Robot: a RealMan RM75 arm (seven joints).
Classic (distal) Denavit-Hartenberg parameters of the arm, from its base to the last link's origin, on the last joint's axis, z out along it. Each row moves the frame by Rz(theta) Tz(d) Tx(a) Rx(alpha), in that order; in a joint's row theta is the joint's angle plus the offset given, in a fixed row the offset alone. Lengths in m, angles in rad.
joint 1: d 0.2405, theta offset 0, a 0, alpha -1.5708
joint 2: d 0, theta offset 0, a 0, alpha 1.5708
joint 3: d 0.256, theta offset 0, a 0, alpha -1.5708
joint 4: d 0, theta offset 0, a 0, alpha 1.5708
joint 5: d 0.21, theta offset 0, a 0, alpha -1.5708
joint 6: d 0, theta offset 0, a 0, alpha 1.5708
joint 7: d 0.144, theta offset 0, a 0, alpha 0
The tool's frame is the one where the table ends.
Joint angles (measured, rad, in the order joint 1, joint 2, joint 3, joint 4, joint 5, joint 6, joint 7), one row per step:
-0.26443, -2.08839, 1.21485, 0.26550, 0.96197, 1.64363, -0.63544
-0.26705, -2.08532, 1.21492, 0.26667, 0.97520, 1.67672, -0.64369
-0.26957, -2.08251, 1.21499, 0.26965, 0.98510, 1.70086, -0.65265
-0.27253, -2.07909, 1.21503, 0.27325, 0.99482, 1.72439, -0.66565
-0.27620, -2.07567, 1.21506, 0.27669, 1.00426, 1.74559, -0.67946
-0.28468, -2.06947, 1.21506, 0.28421, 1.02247, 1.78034, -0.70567
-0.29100, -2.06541, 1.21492, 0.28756, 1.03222, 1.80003, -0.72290
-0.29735, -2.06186, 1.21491, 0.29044, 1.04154, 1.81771, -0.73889
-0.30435, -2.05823, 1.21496, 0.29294, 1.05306, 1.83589, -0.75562
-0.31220, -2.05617, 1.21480, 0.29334, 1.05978, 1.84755, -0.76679
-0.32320, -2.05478, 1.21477, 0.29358, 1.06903, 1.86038, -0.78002
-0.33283, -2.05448, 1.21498, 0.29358, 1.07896, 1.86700, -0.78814
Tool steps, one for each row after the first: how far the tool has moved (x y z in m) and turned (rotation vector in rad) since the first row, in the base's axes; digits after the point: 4 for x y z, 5 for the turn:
0.0036, -0.0025, 0.0017, -0.01271, -0.01497, -0.03238
0.0064, -0.0040, 0.0034, -0.02340, -0.02648, -0.05718
0.0091, -0.0052, 0.0053, -0.03675, -0.03928, -0.08066
0.0116, -0.0061, 0.0071, -0.05113, -0.05113, -0.10230
0.0162, -0.0071, 0.0102, -0.07962, -0.06961, -0.14100
0.0189, -0.0074, 0.0121, -0.09798, -0.08093, -0.16229
0.0214, -0.0075, 0.0137, -0.11599, -0.09087, -0.18185
0.0239, -0.0079, 0.0151, -0.13711, -0.10011, -0.20235
0.0263, -0.0073, 0.0159, -0.15128, -0.10683, -0.21731
0.0295, -0.0064, 0.0163, -0.16993, -0.11431, -0.23608
0.0322, -0.0055, 0.0157, -0.18559, -0.11628, -0.25048

